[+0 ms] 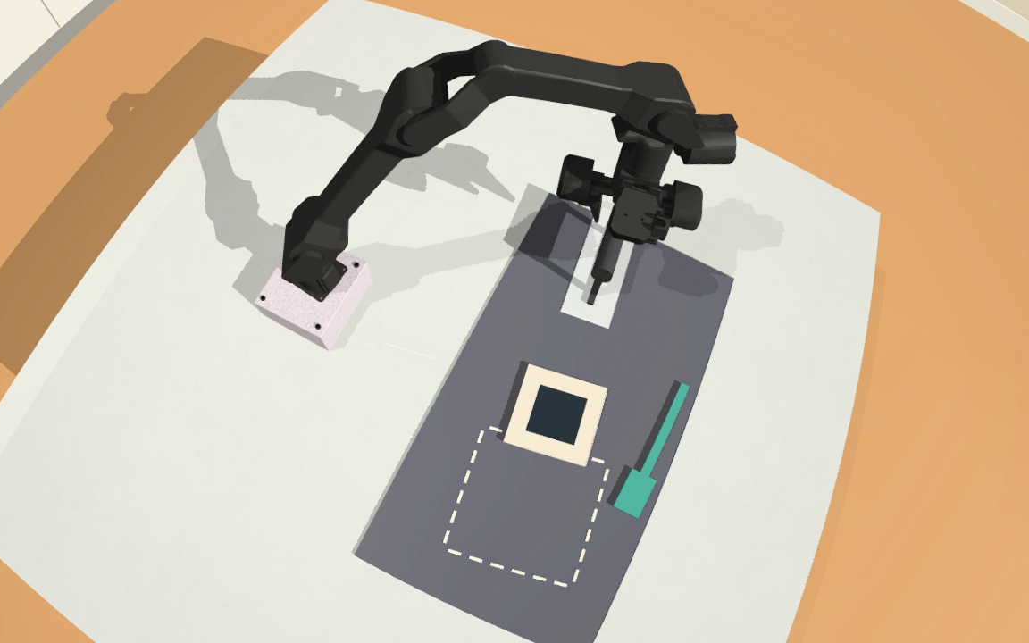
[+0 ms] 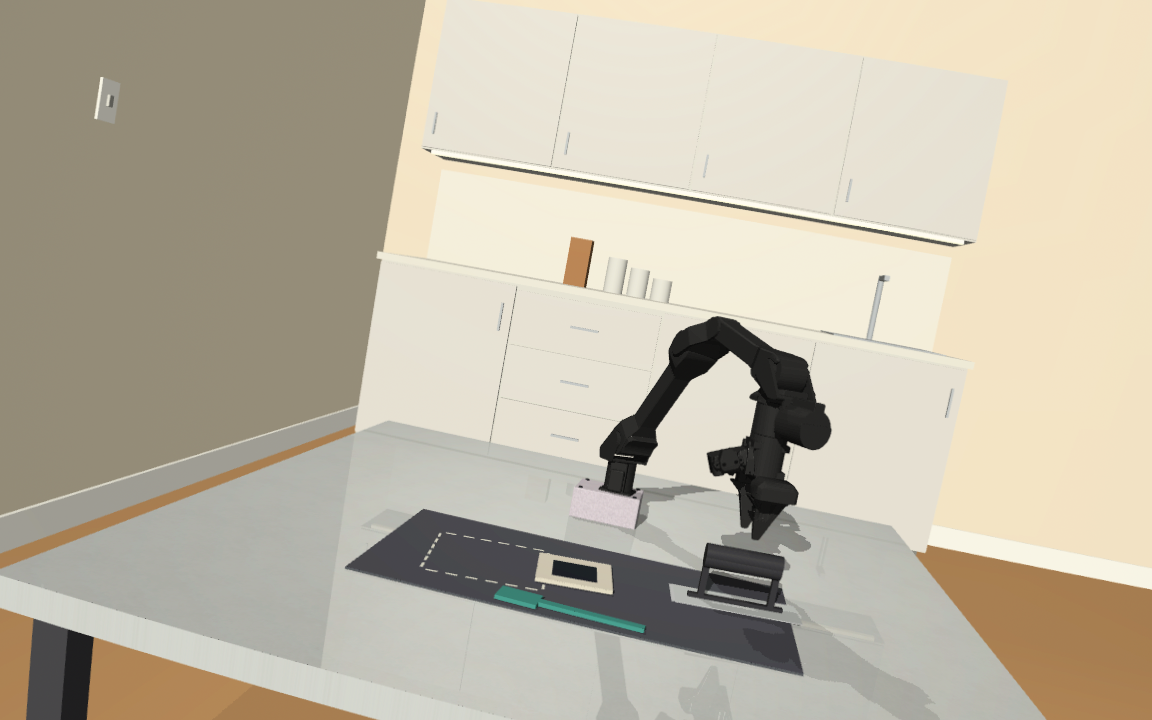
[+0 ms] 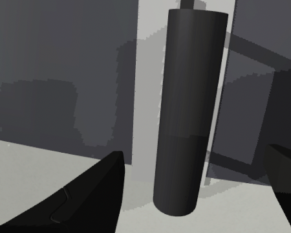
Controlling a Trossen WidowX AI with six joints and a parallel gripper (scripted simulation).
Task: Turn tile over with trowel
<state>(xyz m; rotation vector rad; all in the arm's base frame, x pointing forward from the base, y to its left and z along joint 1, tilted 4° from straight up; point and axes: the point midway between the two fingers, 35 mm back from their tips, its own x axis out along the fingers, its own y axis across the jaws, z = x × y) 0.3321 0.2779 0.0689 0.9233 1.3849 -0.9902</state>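
The black-handled float is 8 cm below my gripper tip and 2 cm to the right of it. Round my gripper tip: cream tile 25 cm to the right, 11 cm below, 6 cm ahead; teal long-handled tool 23 cm to the right, 21 cm ahead, 11 cm below; dark mat 23 cm to the right, 14 cm below, 7 cm ahead.
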